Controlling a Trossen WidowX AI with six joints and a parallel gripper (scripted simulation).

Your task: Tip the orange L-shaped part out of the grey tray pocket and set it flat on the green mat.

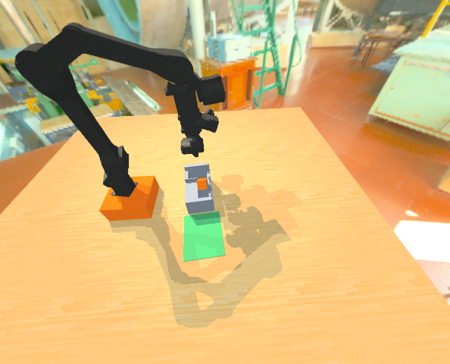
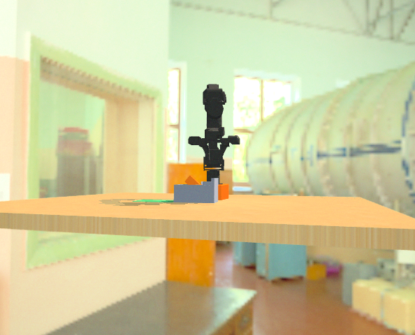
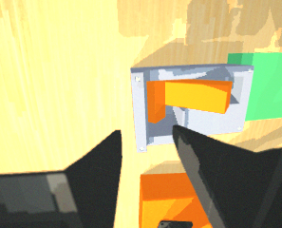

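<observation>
Now: the orange L-shaped part 100 mm below my gripper tip and 40 mm to the right of it. The rest, counted from my gripper tip: green mat (220 mm to the right, 160 mm below, 50 mm ahead).
</observation>
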